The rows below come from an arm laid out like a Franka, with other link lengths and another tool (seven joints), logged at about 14 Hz.
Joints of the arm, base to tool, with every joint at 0 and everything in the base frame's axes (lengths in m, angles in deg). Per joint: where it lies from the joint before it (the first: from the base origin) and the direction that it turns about. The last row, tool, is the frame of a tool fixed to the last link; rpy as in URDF.
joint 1: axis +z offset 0 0 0.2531
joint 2: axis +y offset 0 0 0
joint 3: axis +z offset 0 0 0.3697
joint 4: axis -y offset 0.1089 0 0
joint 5: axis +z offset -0.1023 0 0.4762
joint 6: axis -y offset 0 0 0
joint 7: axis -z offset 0.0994 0 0
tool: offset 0.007 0.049 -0.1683 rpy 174.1 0 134.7
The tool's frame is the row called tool.
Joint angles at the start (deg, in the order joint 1, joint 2, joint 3, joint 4, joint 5, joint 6, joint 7):
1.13, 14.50, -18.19, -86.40, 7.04, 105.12, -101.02
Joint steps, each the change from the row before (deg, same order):
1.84, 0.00, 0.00, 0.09, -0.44, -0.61, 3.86
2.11, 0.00, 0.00, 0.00, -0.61, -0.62, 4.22
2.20, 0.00, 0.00, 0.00, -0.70, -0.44, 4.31
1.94, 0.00, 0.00, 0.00, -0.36, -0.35, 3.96
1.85, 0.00, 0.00, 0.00, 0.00, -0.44, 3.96
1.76, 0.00, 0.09, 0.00, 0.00, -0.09, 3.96
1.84, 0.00, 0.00, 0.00, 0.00, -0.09, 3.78
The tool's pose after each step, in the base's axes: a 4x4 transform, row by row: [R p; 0 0 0 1], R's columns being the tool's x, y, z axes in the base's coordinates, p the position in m. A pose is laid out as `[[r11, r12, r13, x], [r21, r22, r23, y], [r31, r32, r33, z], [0, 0, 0, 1]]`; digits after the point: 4 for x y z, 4 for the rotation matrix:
[[-0.8064, -0.5909, 0.0231, 0.7276], [-0.5866, 0.8042, 0.0959, -0.1568], [-0.0752, 0.0638, -0.9951, 0.4383], [0, 0, 0, 1]]
[[-0.8271, -0.5620, 0.0126, 0.7318], [-0.5586, 0.8242, 0.0935, -0.1275], [-0.0629, 0.0703, -0.9955, 0.4377], [0, 0, 0, 1]]
[[-0.8464, -0.5326, 0.0053, 0.7358], [-0.5301, 0.8434, 0.0880, -0.0973], [-0.0514, 0.0717, -0.9961, 0.4372], [0, 0, 0, 1]]
[[-0.8642, -0.5031, 0.0013, 0.7387], [-0.5011, 0.8610, 0.0868, -0.0700], [-0.0448, 0.0744, -0.9962, 0.4369], [0, 0, 0, 1]]
[[-0.8824, -0.4706, -0.0030, 0.7406], [-0.4688, 0.8785, 0.0914, -0.0428], [-0.0404, 0.0820, -0.9958, 0.4365], [0, 0, 0, 1]]
[[-0.8991, -0.4378, -0.0013, 0.7428], [-0.4359, 0.8950, 0.0951, -0.0158], [-0.0405, 0.0860, -0.9955, 0.4364], [0, 0, 0, 1]]
[[-0.9134, -0.4072, 0.0002, 0.7442], [-0.4052, 0.9090, 0.0980, 0.0110], [-0.0401, 0.0895, -0.9952, 0.4364], [0, 0, 0, 1]]

